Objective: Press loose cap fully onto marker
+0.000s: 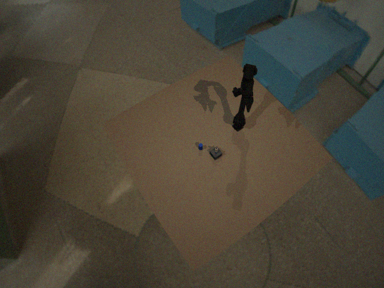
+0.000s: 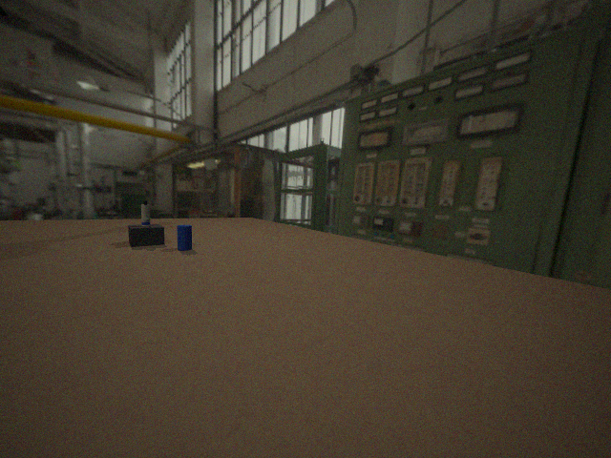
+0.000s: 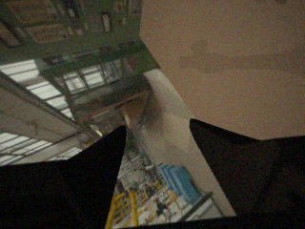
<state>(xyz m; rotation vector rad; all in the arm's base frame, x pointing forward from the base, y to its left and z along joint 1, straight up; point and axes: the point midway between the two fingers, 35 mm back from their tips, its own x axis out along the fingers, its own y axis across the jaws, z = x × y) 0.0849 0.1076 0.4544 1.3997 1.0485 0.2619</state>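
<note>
My gripper tip is now 230 mm short of the blue cap, 150 mm to the left of it and 410 mm above it. The rest, counted from my gripper tip: dark holder block (170 mm ahead, 50 mm to the right, 420 mm below).
</note>
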